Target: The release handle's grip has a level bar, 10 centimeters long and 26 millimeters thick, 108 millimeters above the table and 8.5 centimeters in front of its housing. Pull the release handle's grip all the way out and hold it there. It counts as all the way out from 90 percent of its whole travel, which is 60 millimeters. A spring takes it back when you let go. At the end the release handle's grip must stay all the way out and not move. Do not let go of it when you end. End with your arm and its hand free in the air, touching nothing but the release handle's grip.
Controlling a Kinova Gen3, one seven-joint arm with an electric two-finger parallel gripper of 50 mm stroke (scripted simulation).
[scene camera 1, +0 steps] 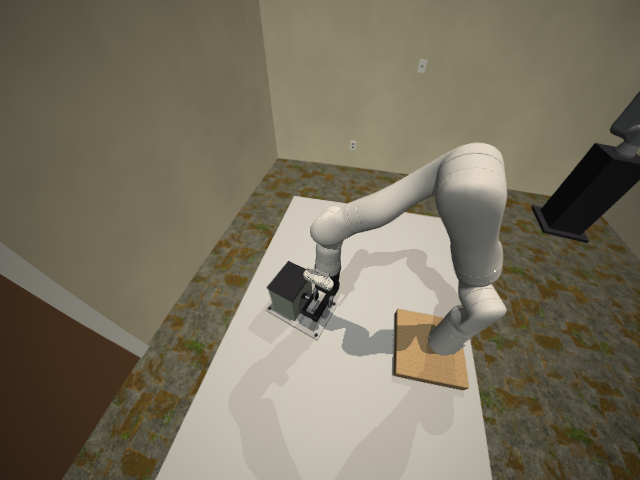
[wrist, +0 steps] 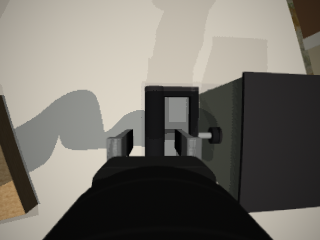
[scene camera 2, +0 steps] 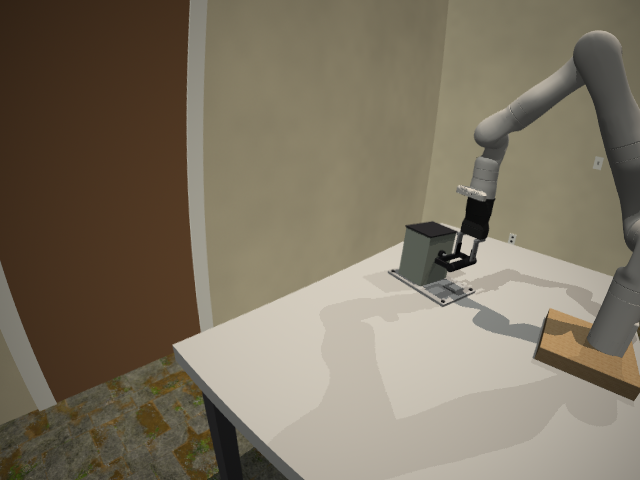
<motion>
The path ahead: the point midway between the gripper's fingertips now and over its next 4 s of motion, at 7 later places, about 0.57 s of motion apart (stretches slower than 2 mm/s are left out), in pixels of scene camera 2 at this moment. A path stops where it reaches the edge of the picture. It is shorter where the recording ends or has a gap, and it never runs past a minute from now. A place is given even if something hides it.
The gripper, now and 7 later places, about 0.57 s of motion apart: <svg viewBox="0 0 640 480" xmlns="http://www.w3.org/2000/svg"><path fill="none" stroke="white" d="M464 257L463 260L461 265L461 268L460 269L466 272L473 275L476 276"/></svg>
</motion>
